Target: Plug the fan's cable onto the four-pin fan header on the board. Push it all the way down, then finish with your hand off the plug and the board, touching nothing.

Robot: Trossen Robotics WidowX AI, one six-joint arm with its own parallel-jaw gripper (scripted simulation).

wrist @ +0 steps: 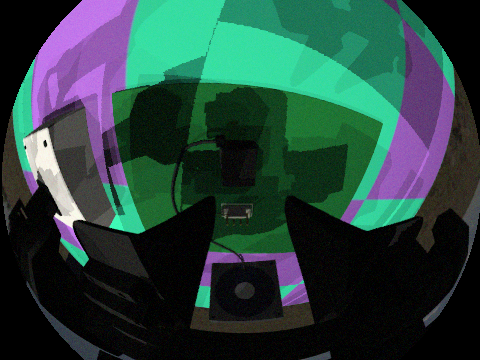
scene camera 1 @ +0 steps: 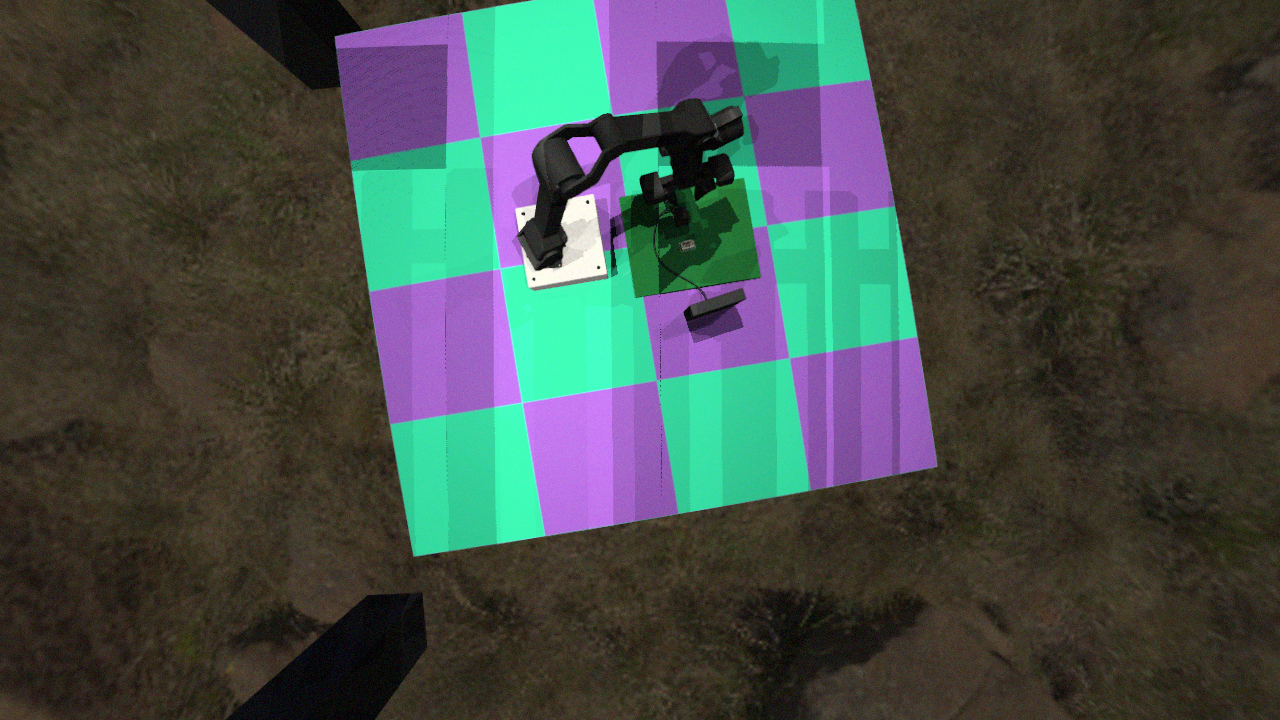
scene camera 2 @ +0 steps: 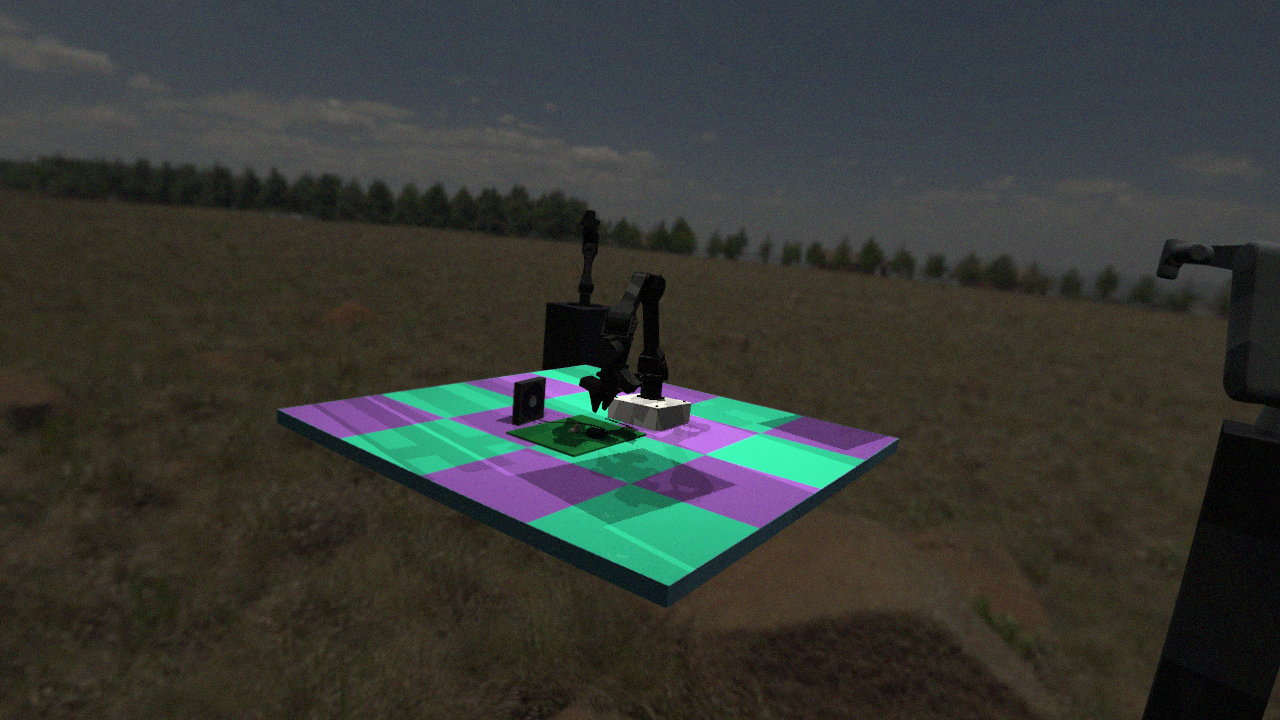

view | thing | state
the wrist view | my gripper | -
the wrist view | black fan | -
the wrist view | dark plug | -
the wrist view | green board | -
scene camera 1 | my gripper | -
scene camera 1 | black fan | -
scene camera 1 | green board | -
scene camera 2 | my gripper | -
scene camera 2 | black fan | -
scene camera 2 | green board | -
